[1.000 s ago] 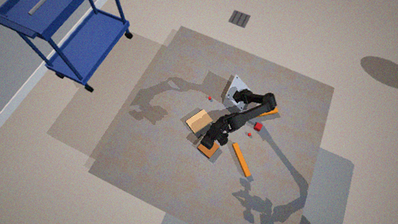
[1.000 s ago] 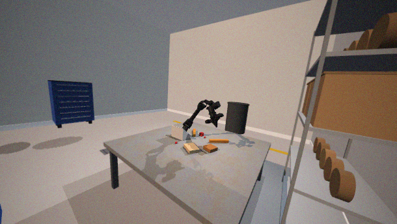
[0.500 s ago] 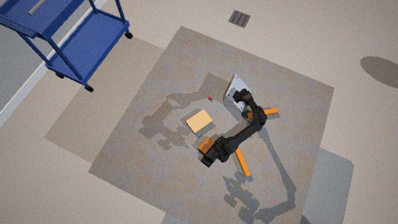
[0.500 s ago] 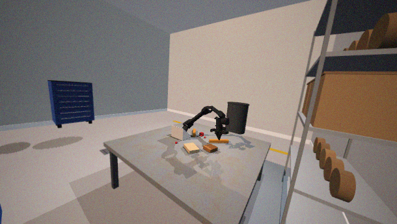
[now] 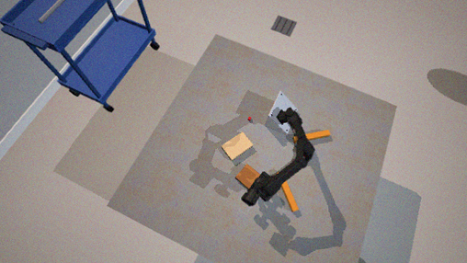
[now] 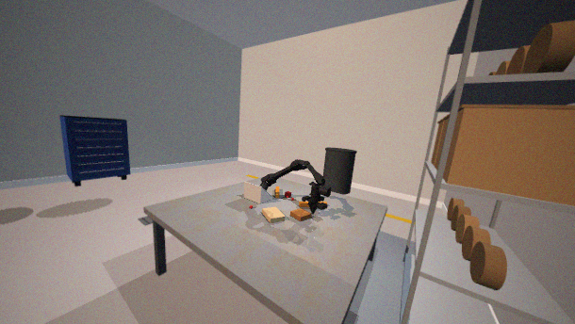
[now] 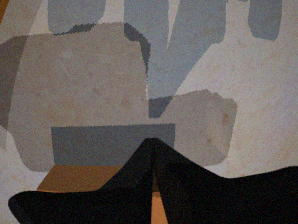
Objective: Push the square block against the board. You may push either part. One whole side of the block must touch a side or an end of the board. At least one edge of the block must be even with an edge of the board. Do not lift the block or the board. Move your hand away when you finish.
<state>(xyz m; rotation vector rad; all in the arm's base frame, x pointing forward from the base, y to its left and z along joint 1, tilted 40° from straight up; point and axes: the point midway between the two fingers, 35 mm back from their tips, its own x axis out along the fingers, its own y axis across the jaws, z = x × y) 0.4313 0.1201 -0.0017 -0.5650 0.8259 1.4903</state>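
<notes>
Right now the orange-brown square block is 50 mm behind my gripper tip and 70 mm to the right of it. Also, from my gripper tip: pale wooden slab: 170 mm behind, 220 mm to the right.
</notes>
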